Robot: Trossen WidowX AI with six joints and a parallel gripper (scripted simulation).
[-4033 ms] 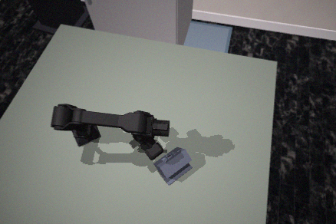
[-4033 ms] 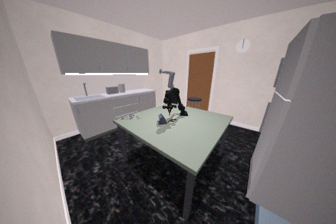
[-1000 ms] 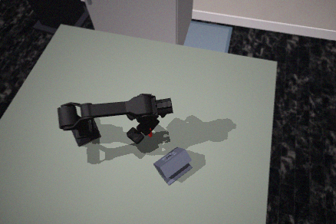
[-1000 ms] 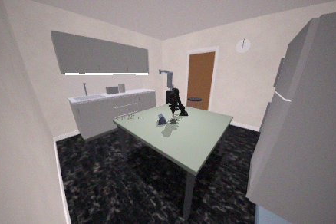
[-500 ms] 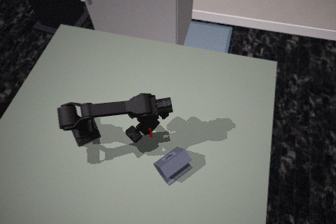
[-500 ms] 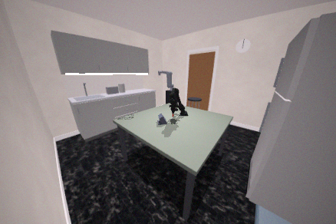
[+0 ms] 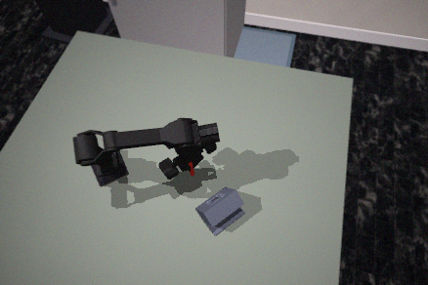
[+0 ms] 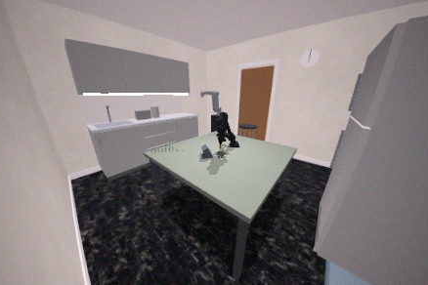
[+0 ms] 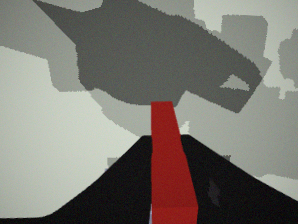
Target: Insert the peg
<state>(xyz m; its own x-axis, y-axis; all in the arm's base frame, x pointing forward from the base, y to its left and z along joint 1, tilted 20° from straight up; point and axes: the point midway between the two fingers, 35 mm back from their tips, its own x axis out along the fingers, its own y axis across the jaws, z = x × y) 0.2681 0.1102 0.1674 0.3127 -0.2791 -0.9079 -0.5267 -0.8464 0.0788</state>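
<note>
My hand is 30 mm above the red peg.
</note>
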